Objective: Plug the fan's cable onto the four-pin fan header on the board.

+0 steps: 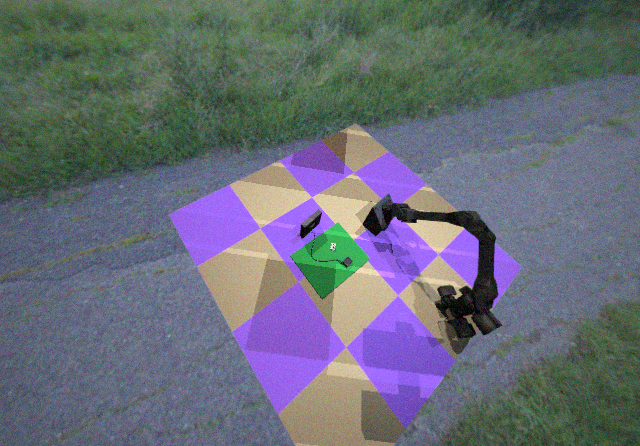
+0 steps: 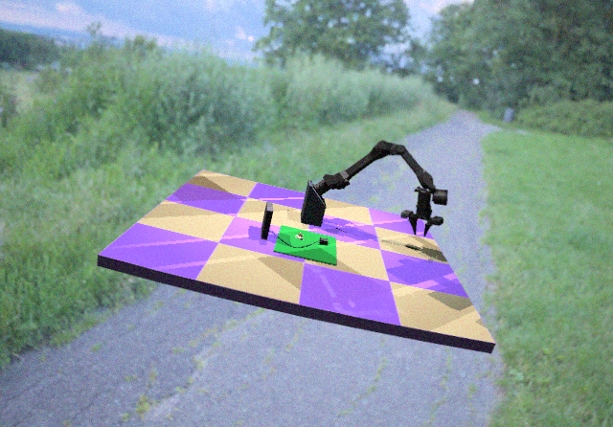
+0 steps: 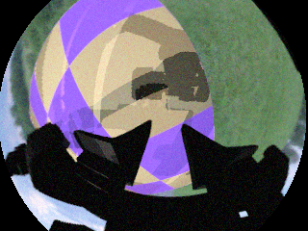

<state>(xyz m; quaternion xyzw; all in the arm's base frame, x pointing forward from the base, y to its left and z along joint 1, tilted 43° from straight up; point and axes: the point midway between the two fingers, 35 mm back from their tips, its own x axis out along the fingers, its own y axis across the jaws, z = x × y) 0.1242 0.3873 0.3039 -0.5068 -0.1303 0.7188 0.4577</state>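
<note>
My gripper tip is 160 mm short of the dark plug, 430 mm to the left of it and 70 mm above it. Also, from my gripper tip: white fan header (170 mm ahead, 530 mm to the right, 80 mm below); then green board (210 mm ahead, 490 mm to the right, 90 mm below); then black fan (200 mm ahead, 660 mm to the right, 20 mm below).
</note>
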